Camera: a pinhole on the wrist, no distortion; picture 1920 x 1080 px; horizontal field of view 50.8 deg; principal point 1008.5 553.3 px. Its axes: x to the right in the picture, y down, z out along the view. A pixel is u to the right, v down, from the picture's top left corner.
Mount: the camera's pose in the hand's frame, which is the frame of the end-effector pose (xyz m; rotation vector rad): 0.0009 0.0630 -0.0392 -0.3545 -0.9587 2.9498
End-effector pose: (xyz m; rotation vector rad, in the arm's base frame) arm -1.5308 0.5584 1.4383 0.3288 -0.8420 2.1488
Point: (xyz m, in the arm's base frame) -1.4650 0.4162 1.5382
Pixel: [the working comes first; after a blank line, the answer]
In the camera's frame: 0.0257 -0.0491 0.2319

1232.4 124.9
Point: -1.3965 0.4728 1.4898
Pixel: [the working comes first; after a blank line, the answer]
In the camera's frame: 0.0711 0.0390 0.2118

1686.9 925.8
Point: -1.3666 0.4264 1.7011
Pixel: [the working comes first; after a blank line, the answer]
In the camera's frame: -0.0303 0.0123 0.4034

856.6 615.0
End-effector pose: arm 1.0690 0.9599 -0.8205 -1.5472 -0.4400 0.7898
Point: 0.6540 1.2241 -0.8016
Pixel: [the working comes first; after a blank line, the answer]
In the camera's frame: -0.0060 -0.2685 0.4602

outside the picture
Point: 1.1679 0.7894 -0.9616
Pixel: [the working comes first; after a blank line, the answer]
In the camera's frame: 0.0573 0.0219 -0.1645

behind the camera
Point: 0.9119 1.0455 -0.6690
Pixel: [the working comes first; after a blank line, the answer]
In the camera's frame: 0.0203 0.0306 0.2995

1145.8 760.1
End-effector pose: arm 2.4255 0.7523 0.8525 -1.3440 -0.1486 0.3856
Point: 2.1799 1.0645 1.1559
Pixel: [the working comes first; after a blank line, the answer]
In the camera's frame: 0.0273 -0.0759 0.5546

1107.9 276.7
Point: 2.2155 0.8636 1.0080
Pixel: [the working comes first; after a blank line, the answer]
In the camera's frame: 0.1049 -0.0256 0.3202

1670.6 391.4
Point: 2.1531 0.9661 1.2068
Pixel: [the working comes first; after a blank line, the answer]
In the camera's frame: 0.1004 0.0114 0.5494

1378.0 595.1
